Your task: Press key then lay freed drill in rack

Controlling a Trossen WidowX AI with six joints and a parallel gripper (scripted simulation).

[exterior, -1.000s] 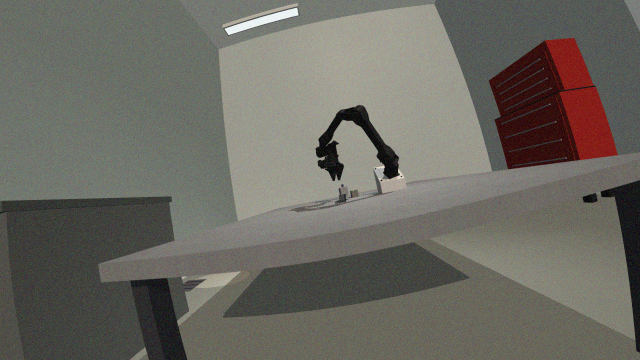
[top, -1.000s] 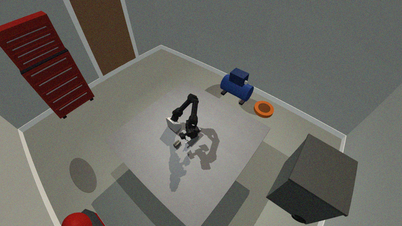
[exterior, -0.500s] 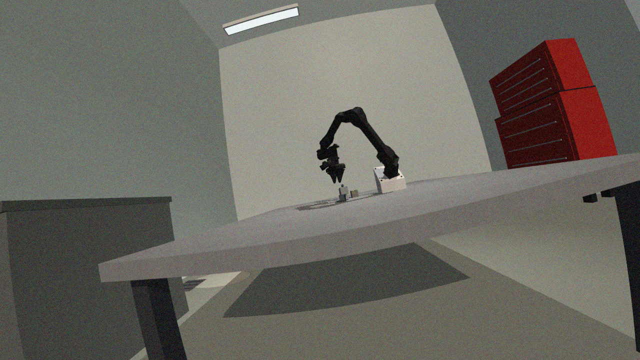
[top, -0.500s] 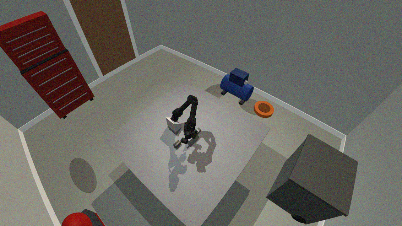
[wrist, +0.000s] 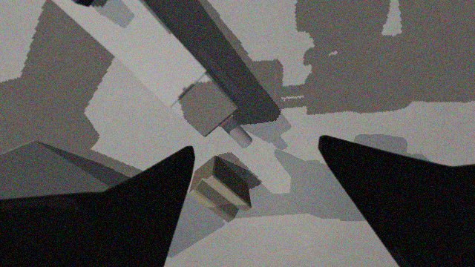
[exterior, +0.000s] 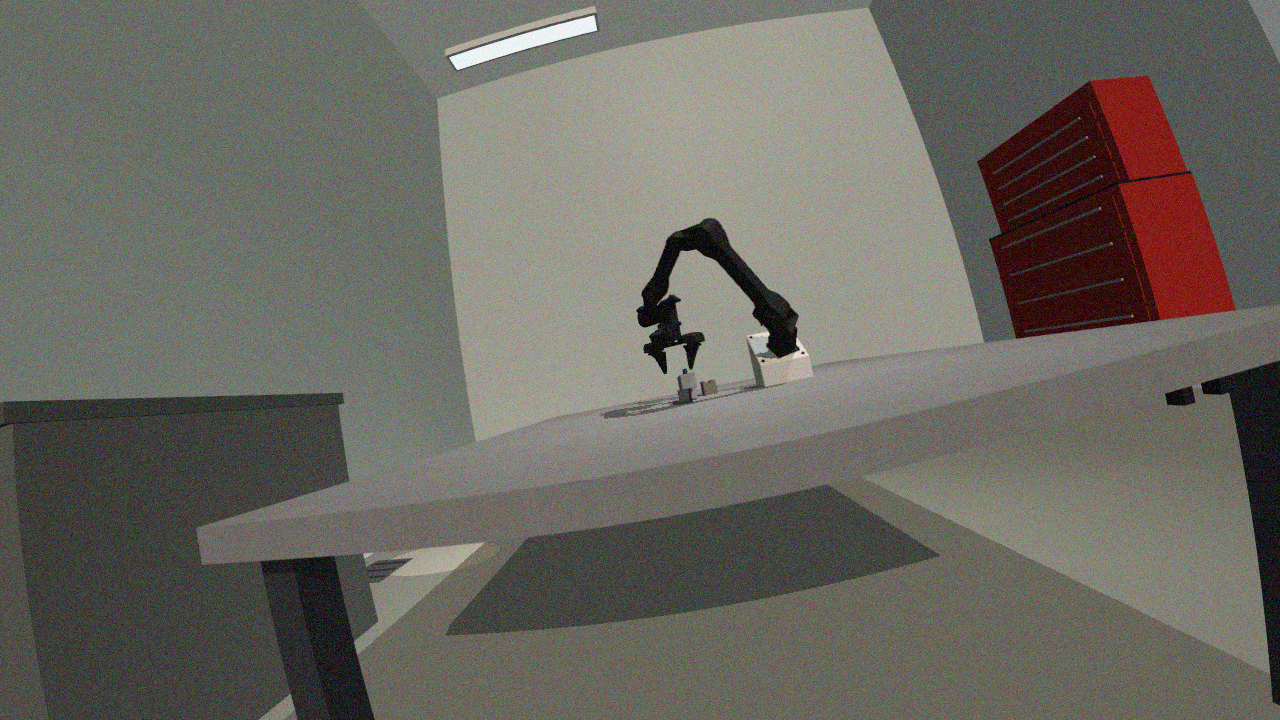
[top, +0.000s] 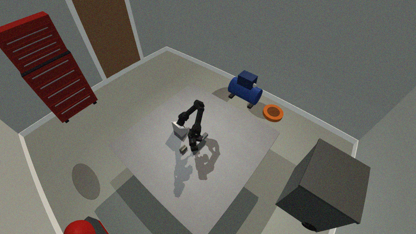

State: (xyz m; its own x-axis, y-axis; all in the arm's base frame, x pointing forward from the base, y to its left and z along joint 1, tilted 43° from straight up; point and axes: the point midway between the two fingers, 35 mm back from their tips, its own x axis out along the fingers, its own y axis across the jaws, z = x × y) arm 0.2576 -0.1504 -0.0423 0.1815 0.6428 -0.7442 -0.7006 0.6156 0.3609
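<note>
Now: the drill 5 cm to the left of my gripper tip and 3 cm below it. From my gripper tip the other things lie so: dark blue key 1 cm ahead, 14 cm to the left, 3 cm below; pale grey block 11 cm to the left, 4 cm below; rack 9 cm behind, 4 cm to the right, 6 cm below.
</note>
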